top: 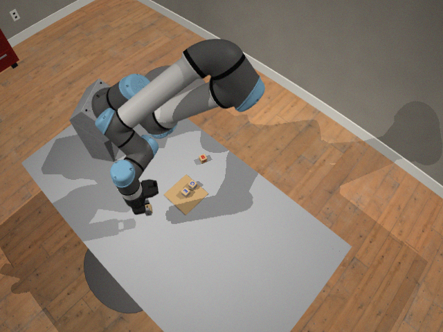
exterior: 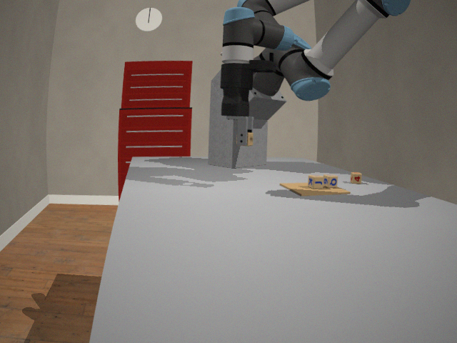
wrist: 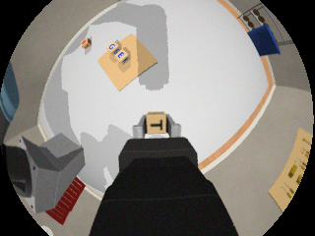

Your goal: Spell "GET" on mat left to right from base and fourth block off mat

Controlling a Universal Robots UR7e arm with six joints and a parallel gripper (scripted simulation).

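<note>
My gripper is now 4 cm past the E block, 18 cm to the right of it and 10 cm above it. From my hand the other things lie so: tan mat: 4 cm behind, 18 cm to the left, 12 cm below.
</note>
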